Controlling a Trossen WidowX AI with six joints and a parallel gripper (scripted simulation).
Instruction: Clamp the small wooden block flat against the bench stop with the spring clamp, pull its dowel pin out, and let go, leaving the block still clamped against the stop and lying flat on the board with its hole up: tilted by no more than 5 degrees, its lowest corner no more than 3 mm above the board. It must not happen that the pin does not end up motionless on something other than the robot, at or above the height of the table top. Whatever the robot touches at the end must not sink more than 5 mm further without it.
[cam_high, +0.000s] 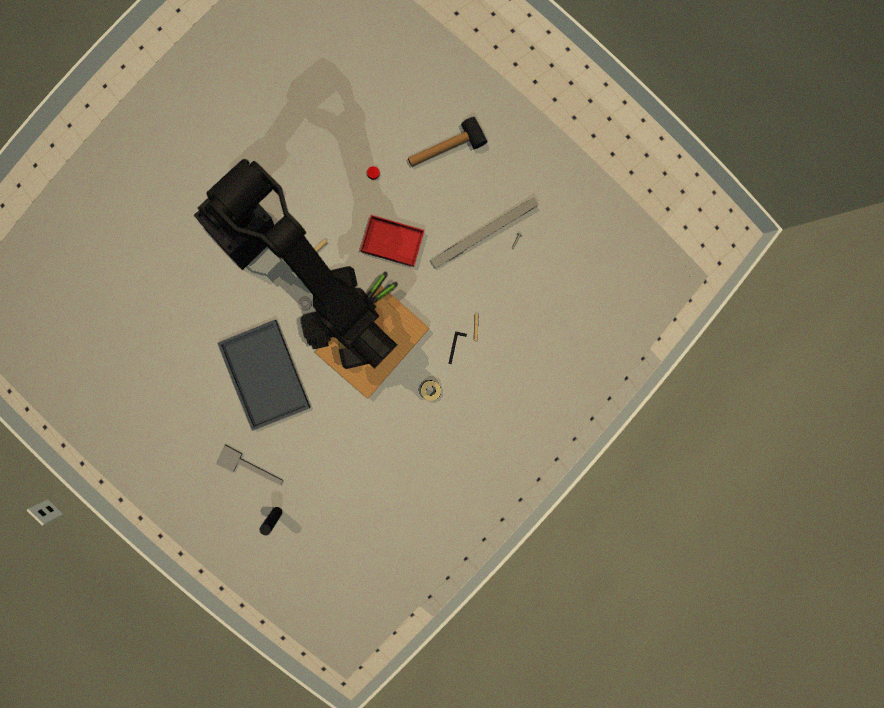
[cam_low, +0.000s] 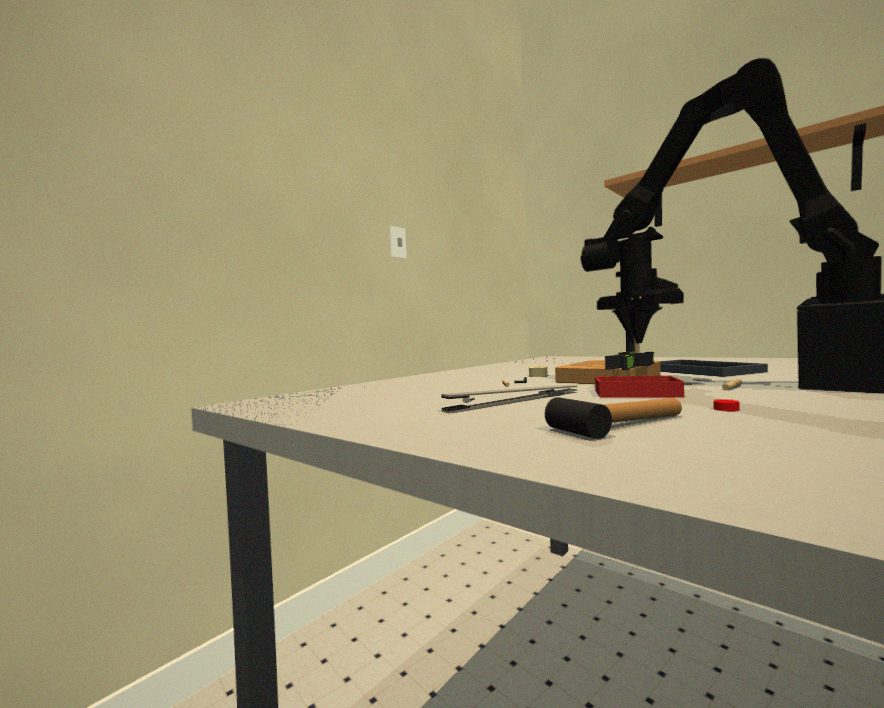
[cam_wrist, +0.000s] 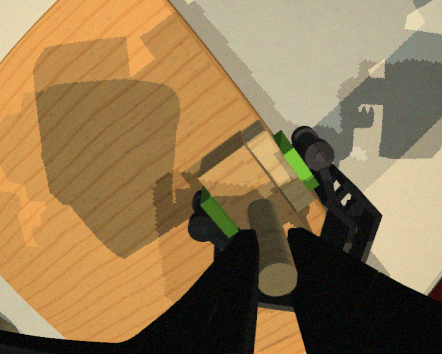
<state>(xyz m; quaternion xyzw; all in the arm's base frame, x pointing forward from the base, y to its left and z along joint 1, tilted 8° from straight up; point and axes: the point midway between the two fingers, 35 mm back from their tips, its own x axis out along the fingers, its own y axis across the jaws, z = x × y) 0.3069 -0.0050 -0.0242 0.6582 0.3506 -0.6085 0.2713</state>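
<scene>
My gripper is now 4 cm above the dowel pin. The rest, counted from my hand: small wooden block: 7 cm below; wooden board: 6 cm ahead, 1 cm to the right, 10 cm below; bench stop: 1 cm behind, 1 cm to the right, 7 cm below.
</scene>
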